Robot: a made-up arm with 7 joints. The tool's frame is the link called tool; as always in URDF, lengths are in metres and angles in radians. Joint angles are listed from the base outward.
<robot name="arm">
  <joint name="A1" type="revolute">
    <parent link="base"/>
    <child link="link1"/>
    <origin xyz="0 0 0" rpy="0 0 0"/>
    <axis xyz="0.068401 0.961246 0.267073"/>
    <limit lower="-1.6" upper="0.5"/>
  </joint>
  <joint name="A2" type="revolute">
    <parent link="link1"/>
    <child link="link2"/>
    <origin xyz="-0.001 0.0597 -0.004" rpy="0 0 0"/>
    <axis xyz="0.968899 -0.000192 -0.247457"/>
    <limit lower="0" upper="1.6"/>
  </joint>
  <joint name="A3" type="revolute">
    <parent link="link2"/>
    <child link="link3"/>
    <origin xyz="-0.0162 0.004 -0.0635" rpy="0 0 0"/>
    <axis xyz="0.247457 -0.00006 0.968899"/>
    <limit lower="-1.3" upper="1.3"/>
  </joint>
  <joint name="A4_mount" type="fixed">
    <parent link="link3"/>
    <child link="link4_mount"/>
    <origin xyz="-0.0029 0 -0.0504" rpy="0 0 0"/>
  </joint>
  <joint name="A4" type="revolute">
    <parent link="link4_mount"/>
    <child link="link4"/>
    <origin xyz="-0.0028 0 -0.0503" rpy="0 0 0"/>
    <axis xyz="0.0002 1 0.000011"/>
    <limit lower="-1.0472" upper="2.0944"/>
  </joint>
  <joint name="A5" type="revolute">
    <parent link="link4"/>
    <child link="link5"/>
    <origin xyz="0.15 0.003 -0.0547" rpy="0 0 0"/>
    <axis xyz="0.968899 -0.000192 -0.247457"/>
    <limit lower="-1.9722" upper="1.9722"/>
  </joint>
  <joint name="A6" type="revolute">
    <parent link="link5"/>
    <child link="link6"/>
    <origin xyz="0.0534 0 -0.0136" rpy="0 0 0"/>
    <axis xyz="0.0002 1 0.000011"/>
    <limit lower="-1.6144" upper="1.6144"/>
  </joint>
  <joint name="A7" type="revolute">
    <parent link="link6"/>
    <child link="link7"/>
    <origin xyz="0.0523 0 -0.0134" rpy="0 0 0"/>
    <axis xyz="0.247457 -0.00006 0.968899"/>
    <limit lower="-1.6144" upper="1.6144"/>
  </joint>
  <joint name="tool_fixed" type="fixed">
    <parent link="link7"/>
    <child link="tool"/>
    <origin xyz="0 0 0" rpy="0 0.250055 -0.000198"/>
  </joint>
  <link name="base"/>
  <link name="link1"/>
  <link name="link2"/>
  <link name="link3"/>
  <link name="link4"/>
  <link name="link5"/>
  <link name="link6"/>
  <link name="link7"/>
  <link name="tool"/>
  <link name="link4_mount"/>
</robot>
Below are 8 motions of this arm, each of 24 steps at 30 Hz.
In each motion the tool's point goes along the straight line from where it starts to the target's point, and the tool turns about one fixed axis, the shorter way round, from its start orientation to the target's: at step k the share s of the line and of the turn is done. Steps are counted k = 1, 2, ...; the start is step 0. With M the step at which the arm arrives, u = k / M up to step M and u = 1 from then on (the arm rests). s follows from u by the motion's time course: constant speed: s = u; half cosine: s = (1 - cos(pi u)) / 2; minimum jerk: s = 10 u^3 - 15 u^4 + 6 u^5.
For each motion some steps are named. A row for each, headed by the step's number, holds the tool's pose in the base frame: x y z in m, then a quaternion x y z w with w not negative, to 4 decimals.
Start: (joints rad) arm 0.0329 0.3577 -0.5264 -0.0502 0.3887 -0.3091 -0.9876
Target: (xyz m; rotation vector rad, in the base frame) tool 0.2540 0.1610 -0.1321 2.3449 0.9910 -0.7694
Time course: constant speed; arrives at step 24
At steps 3, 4, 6, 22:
3: 0.1897 0.0046 -0.2407 0.3456 0.1314 -0.7041 0.6063
4: 0.1927 0.0121 -0.2356 0.3783 0.1458 -0.6928 0.5964
6: 0.1989 0.0270 -0.2252 0.4421 0.1739 -0.6670 0.5739
22: 0.2479 0.1461 -0.1424 0.8279 0.3483 -0.3346 0.2852

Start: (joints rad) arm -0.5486 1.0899 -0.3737 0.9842 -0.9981 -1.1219 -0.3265
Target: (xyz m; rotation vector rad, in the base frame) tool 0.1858 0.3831 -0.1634 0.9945 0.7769 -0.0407
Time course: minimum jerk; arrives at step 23
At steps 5, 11, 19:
5: 0.2553 0.3382 -0.1305 0.2898 -0.2018 0.0169 0.9354
11: 0.2263 0.3569 -0.1442 0.3807 0.0371 0.0019 0.9239
19: 0.1888 0.3812 -0.1620 0.4606 0.3402 -0.0175 0.8196

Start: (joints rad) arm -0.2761 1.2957 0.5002 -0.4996 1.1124 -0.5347 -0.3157
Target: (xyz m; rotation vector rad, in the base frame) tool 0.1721 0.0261 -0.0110 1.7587 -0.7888 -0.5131
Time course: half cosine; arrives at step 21
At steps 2, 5, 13, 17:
2: 0.2359 0.1108 0.0853 0.9528 -0.2170 -0.0621 0.2031
5: 0.2287 0.1011 0.0744 0.9376 -0.2328 -0.0809 0.2452
13: 0.1928 0.0536 0.0203 0.8282 -0.3011 -0.1694 0.4412
17: 0.1778 0.0336 -0.0024 0.7663 -0.3244 -0.2037 0.5159

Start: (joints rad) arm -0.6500 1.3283 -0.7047 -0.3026 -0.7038 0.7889 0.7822
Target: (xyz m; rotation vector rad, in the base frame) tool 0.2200 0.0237 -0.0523 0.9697 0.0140 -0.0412
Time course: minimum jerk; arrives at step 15
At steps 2, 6, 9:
2: 0.2814 0.0948 -0.1304 0.5071 0.1793 0.1324 0.8326
6: 0.2627 0.0732 -0.1066 0.4976 0.1275 0.0865 0.8536
9: 0.2399 0.0467 -0.0776 0.4824 0.0631 0.0298 0.8732

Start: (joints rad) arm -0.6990 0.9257 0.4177 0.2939 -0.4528 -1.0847 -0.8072
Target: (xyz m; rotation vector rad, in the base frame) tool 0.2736 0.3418 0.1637 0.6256 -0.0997 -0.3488
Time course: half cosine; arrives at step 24
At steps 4, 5, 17, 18, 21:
4: 0.2685 0.2627 0.0798 0.4566 -0.5205 -0.1781 0.6992
5: 0.2687 0.2658 0.0831 0.4531 -0.5042 -0.1788 0.7131
17: 0.2725 0.3252 0.1461 0.3473 -0.1540 -0.1768 0.9080
18: 0.2728 0.3294 0.1505 0.3373 -0.1277 -0.1754 0.9160
21: 0.2734 0.3386 0.1603 0.3144 -0.0693 -0.1720 0.9310

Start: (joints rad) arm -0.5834 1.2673 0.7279 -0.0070 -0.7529 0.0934 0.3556
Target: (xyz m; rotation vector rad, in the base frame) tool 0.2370 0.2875 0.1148 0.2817 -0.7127 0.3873
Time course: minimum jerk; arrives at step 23
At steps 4, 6, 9, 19, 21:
4: 0.2104 0.2621 0.1855 0.0922 -0.4342 0.3087 0.8412
6: 0.2125 0.2641 0.1800 0.0958 -0.4277 0.2995 0.8475
9: 0.2177 0.2691 0.1662 0.1046 -0.4111 0.2764 0.8623
19: 0.2359 0.2864 0.1177 0.1348 -0.3494 0.1929 0.9069
21: 0.2368 0.2873 0.1152 0.1363 -0.3461 0.1885 0.9089

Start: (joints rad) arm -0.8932 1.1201 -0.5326 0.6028 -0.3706 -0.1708 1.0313
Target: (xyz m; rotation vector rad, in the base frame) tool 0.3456 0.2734 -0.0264 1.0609 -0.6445 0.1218
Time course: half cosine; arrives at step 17
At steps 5, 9, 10, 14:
5: 0.3657 0.2344 -0.0608 0.3912 -0.2384 0.3689 0.8087
9: 0.3570 0.2513 -0.0459 0.4432 -0.2696 0.2368 0.8215
10: 0.3547 0.2557 -0.0420 0.4553 -0.2769 0.2013 0.8219
14: 0.3475 0.2698 -0.0296 0.4891 -0.2972 0.0870 0.8154

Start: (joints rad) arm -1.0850 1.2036 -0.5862 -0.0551 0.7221 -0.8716 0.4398
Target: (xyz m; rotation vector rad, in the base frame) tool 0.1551 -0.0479 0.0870 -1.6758 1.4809 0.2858
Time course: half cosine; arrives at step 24
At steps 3, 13, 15, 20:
3: 0.3106 0.0388 0.0161 0.6176 -0.6263 -0.2974 0.3713
13: 0.2254 -0.0087 0.0549 -0.7093 0.6669 0.2167 0.0713
15: 0.2050 -0.0201 0.0642 -0.7090 0.6553 0.1897 0.1786
20: 0.1659 -0.0419 0.0821 -0.6839 0.6107 0.1318 0.3768

